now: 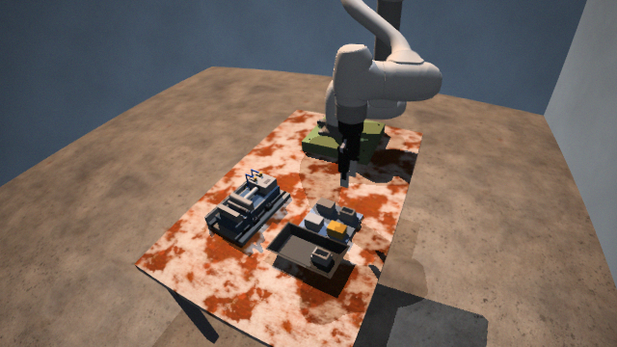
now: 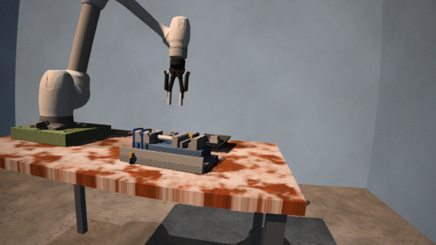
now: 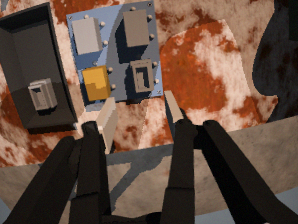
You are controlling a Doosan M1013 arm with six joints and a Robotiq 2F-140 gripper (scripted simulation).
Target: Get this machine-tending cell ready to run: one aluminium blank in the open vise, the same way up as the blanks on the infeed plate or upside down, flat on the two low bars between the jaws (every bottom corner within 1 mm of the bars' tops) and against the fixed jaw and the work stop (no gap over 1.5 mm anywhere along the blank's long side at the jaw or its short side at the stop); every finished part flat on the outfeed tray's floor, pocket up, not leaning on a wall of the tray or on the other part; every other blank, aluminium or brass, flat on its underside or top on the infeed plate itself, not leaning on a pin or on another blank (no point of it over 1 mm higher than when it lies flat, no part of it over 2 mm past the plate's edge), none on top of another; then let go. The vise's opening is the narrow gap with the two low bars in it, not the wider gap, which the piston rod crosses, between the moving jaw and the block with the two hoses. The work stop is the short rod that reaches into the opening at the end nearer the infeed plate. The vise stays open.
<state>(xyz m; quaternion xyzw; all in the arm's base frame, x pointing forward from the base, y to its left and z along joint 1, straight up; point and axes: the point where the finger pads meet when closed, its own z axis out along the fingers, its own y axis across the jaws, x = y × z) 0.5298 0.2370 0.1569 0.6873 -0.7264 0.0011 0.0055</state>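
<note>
My hand is 4 cm short of the infeed plate, 4 cm to the left of it and 21 cm above it. From my hand the other things lie so: brass blank 9 cm ahead, 19 cm below; aluminium blank 8 cm ahead, 9 cm to the right, 19 cm below; piston rod 10 cm ahead, 35 cm to the right, 14 cm below.
</note>
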